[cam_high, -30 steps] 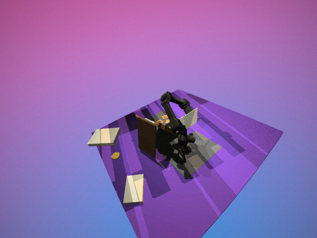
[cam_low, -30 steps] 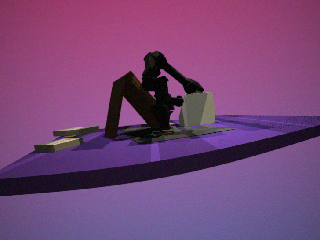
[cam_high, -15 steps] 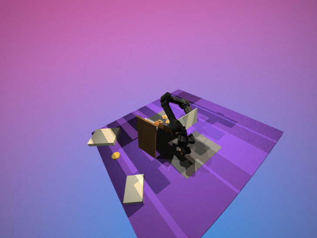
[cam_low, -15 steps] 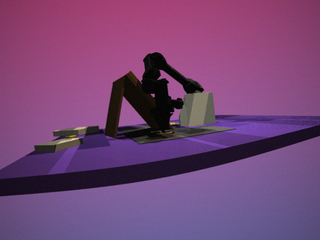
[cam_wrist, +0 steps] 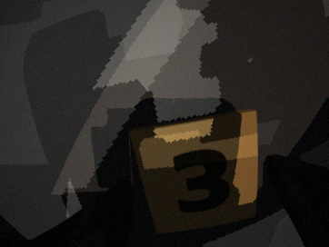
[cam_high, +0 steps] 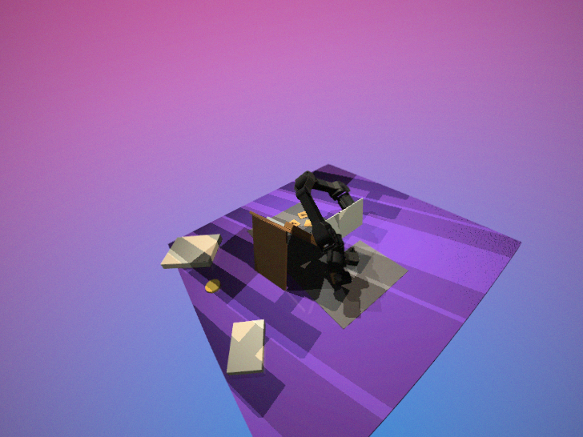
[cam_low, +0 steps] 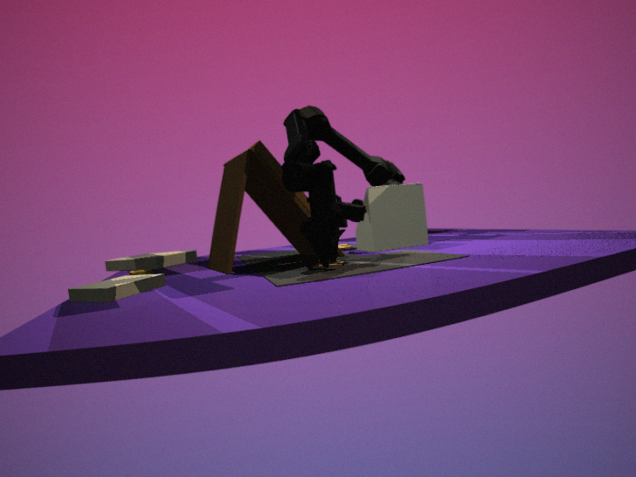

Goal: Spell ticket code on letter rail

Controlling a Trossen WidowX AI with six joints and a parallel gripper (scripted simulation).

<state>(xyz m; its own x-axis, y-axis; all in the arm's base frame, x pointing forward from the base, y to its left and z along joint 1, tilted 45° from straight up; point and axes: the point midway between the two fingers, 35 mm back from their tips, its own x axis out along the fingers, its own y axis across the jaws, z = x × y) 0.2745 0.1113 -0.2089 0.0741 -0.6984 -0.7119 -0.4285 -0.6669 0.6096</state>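
Right now the letter tile is right at my gripper tip. From my gripper tip the other things lie so: white ticket 250 mm to the right, 90 mm above, 20 mm ahead; then grey mat 210 mm to the right, 60 mm behind; then yellow disc 480 mm ahead, 320 mm to the right, 10 mm above.
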